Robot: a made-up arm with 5 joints. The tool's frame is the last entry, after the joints.
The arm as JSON. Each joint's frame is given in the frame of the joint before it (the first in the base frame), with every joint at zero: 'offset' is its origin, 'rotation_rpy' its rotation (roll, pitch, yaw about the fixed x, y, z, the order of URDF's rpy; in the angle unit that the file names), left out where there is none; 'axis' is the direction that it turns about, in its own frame. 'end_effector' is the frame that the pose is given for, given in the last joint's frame.
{
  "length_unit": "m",
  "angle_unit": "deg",
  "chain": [
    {
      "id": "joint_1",
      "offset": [
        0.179,
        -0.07,
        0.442
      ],
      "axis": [
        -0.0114,
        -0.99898,
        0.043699
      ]
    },
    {
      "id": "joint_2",
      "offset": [
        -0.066,
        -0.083,
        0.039
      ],
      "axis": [
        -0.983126,
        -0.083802,
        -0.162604
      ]
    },
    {
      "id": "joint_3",
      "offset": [
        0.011,
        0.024,
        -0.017
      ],
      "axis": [
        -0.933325,
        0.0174,
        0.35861
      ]
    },
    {
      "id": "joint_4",
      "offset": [
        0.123,
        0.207,
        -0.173
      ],
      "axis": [
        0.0,
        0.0,
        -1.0
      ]
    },
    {
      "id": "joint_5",
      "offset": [
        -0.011,
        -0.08,
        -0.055
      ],
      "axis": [
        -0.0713,
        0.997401,
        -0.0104
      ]
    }
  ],
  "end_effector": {
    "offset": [
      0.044,
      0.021,
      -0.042
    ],
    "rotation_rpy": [
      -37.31,
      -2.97,
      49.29
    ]
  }
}
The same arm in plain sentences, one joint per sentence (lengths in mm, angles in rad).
The arm has five revolute joints in a row. What follows holds with every joint at zero, and every direction is one of the base frame's. The first joint is mounted 179 mm along +x and 70 mm along -y and 442 mm along +z from the base frame's origin and rotates about the direction (-0.0114, -0.99898, 0.043699). The second joint is mounted 66 mm along -x and 83 mm along -y and 39 mm along +z from the first joint and rotates about the direction (-0.983126, -0.083802, -0.162604). The third joint is mounted 11 mm along +x and 24 mm along +y and 17 mm along -z from the second joint and rotates about the direction (-0.933325, 0.0174, 0.35861). The fourth joint is mounted 123 mm along +x and 207 mm along +y and 173 mm along -z from the third joint and rotates about -z. The fifth joint is mounted 11 mm along -x and 80 mm along -y and 55 mm along -z from the fourth joint and rotates about the direction (-0.0713, 0.997401, -0.0104). The tool frame, which is the frame that the pose is given for, is mounted 44 mm along +x and 21 mm along +y and 42 mm along -z from the fifth joint; its axes are the base frame's turned by roll -0.6512, pitch -0.0518 and yaw 0.8603 rad (as in URDF: about the fixed x, then y, then z).
